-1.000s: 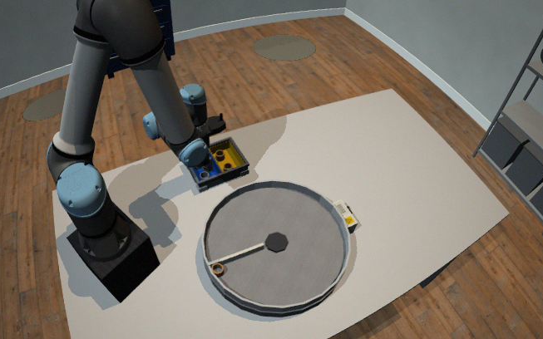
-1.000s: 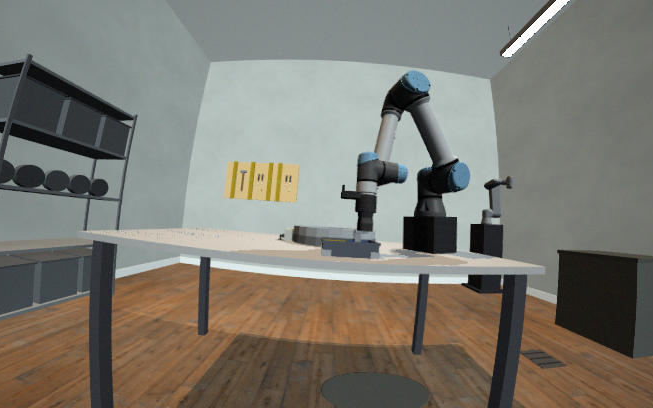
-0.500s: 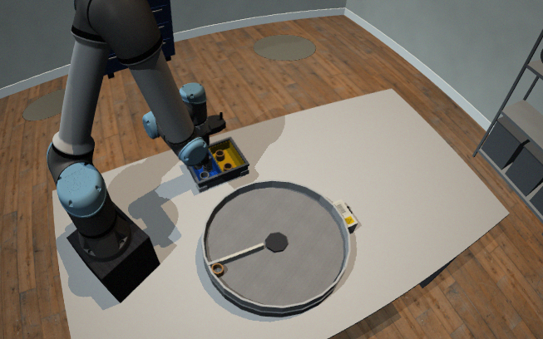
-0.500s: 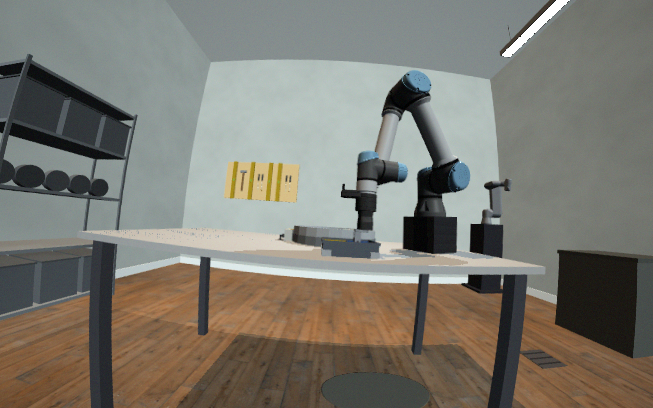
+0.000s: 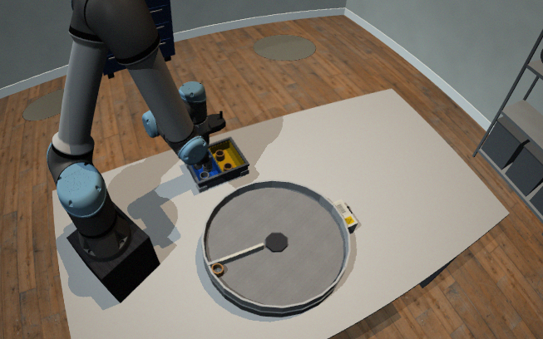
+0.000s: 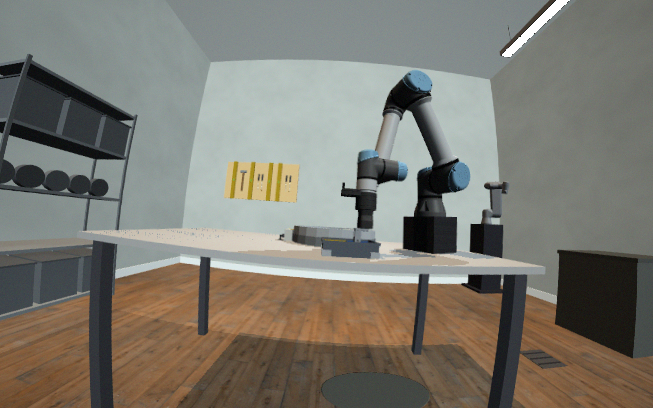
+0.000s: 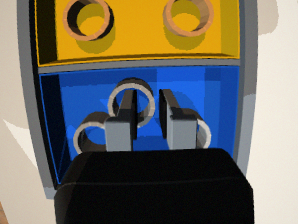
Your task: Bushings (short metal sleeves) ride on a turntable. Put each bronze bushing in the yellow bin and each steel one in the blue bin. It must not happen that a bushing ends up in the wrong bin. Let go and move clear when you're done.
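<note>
Right now my hand is 30 mm short of the bin, 10 mm to the right of it and 20 mm above it. Round my hand: round grey turntable: 80 mm ahead, 370 mm to the right, 10 mm above.
</note>
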